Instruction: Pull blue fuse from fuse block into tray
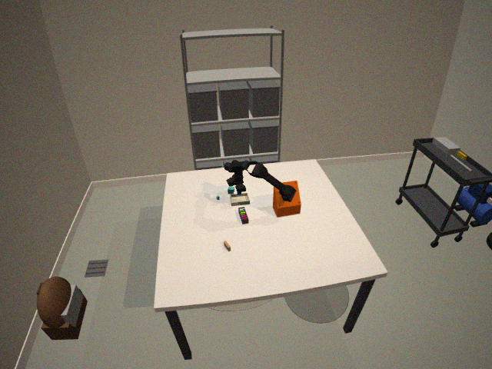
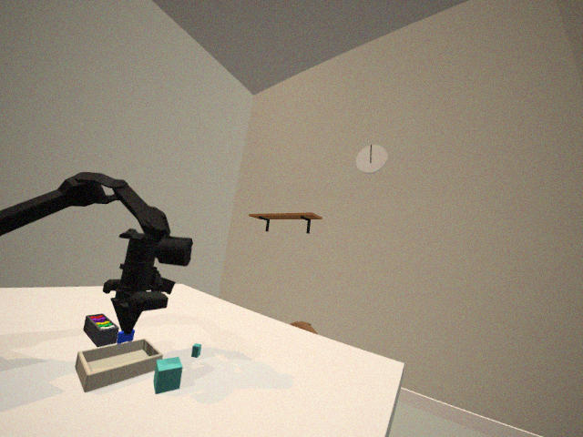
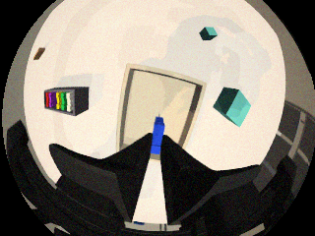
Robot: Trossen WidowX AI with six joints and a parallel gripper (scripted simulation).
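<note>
Right now my gripper tip is 10 mm above the blue fuse. Also, from my gripper tip: grey tray: 70 mm below; small teal cube: 140 mm ahead, 60 mm to the right, 60 mm below; large teal cube: 120 mm to the right, 50 mm below, 30 mm ahead.
</note>
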